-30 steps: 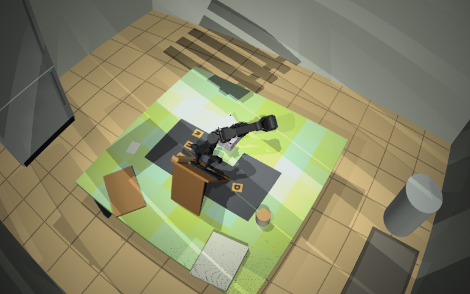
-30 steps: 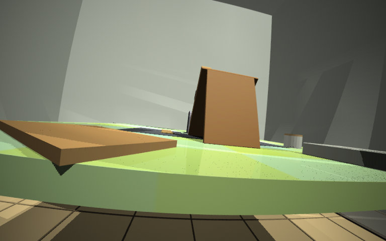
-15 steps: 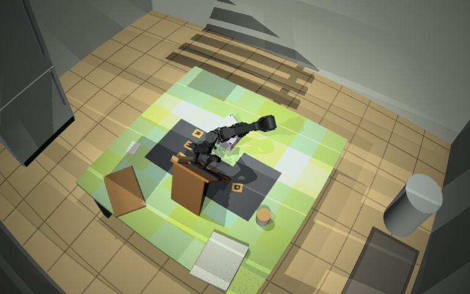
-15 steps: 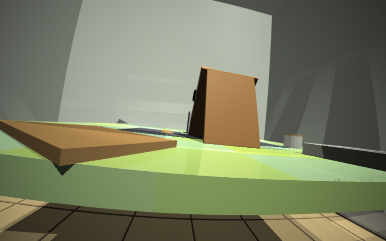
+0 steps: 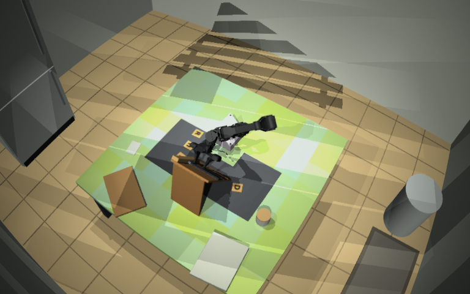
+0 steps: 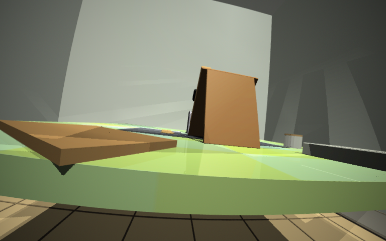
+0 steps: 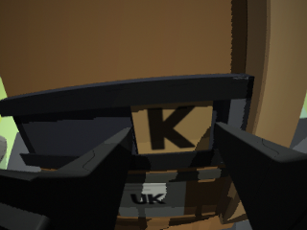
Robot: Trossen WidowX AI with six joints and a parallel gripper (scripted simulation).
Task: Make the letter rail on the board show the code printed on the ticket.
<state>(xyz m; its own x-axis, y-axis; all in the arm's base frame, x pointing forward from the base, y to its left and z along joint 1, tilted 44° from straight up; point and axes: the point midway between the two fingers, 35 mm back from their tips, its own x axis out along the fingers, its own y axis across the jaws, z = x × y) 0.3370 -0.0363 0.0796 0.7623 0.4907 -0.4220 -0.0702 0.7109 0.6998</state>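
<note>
The white ticket is 80 mm below my gripper tip, 50 mm behind it and 20 mm to the left of it. The rest, counted from my gripper tip: dark mat (160 mm below, 160 mm behind, 20 mm to the right); then flat wooden slab (350 mm ahead, 320 mm to the right, 150 mm below); then card (500 mm to the right, 160 mm below, 80 mm ahead).
</note>
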